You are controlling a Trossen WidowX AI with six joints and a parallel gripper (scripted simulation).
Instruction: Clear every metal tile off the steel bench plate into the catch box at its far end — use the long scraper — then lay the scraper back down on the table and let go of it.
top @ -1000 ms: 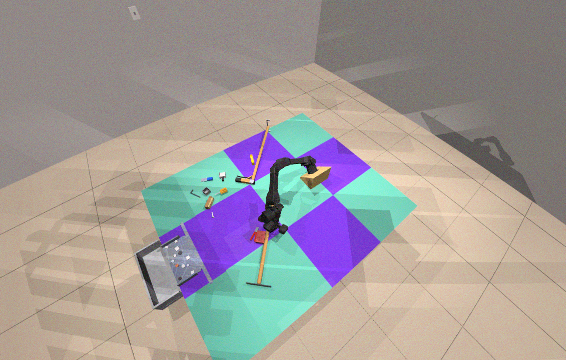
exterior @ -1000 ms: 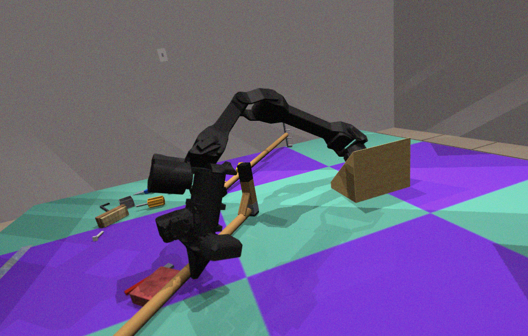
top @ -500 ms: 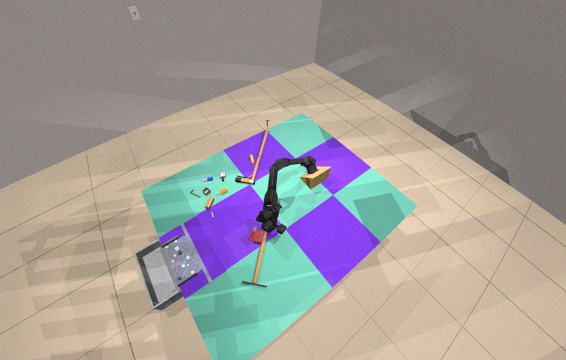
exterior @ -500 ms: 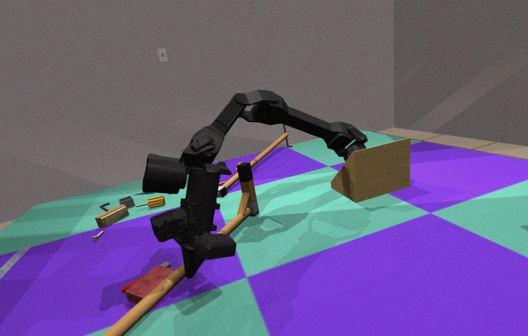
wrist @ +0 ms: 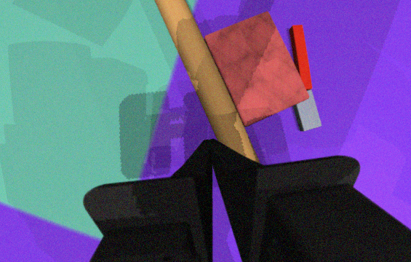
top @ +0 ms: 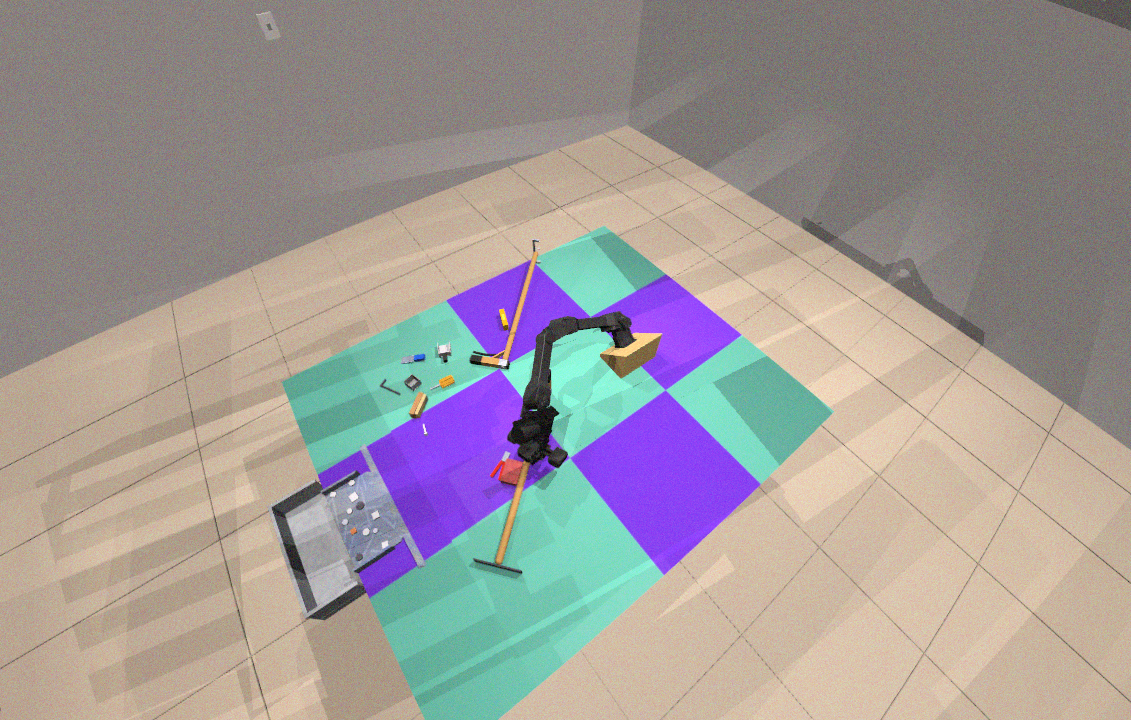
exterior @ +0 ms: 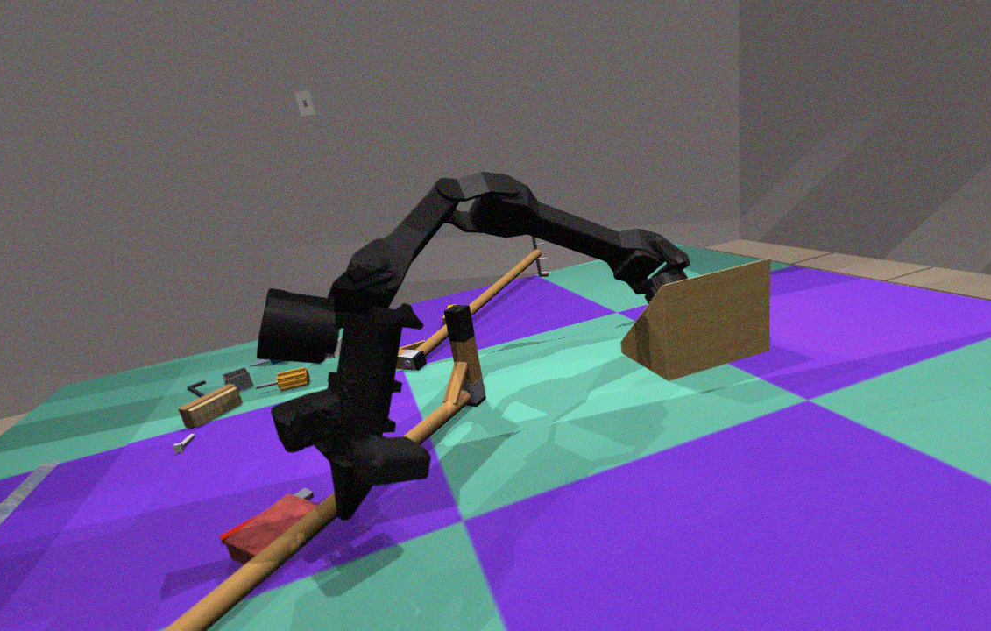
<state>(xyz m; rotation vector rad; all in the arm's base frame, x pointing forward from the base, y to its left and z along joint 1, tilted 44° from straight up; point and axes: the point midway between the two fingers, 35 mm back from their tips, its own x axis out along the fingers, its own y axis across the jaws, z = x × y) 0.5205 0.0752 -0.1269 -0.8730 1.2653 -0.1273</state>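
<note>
Right now the long scraper is 5 cm above my gripper tip and 2 cm ahead of it. Also, from my gripper tip: red block: 7 cm ahead, 2 cm to the right; then wooden block: 41 cm to the right, 19 cm ahead, 1 cm above; then orange screwdriver: 44 cm to the right, 7 cm ahead.
</note>
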